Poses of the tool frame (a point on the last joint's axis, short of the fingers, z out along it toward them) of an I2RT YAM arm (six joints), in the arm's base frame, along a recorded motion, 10 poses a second.
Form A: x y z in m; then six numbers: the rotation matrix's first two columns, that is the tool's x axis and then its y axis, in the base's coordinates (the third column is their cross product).
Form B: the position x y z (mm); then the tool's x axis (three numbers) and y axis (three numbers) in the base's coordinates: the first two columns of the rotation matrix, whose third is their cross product. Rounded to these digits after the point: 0 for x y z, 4 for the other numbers.
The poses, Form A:
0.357 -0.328 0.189 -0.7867 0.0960 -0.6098 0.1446 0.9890 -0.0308
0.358 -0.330 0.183 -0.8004 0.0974 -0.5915 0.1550 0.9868 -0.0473
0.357 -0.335 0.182 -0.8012 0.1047 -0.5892 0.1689 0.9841 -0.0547
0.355 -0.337 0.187 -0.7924 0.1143 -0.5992 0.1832 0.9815 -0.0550
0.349 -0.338 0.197 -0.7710 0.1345 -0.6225 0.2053 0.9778 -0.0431
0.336 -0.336 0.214 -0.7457 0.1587 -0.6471 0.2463 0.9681 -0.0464
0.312 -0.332 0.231 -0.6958 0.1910 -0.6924 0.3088 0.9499 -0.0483
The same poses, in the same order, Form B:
357 -328 189 -0.7867 0.0960 -0.6098 0.1446 0.9890 -0.0308
358 -330 183 -0.8004 0.0974 -0.5915 0.1550 0.9868 -0.0473
357 -335 182 -0.8012 0.1047 -0.5892 0.1689 0.9841 -0.0547
355 -337 187 -0.7924 0.1143 -0.5992 0.1832 0.9815 -0.0550
349 -338 197 -0.7710 0.1345 -0.6225 0.2053 0.9778 -0.0431
336 -336 214 -0.7457 0.1587 -0.6471 0.2463 0.9681 -0.0464
312 -332 231 -0.6958 0.1910 -0.6924 0.3088 0.9499 -0.0483

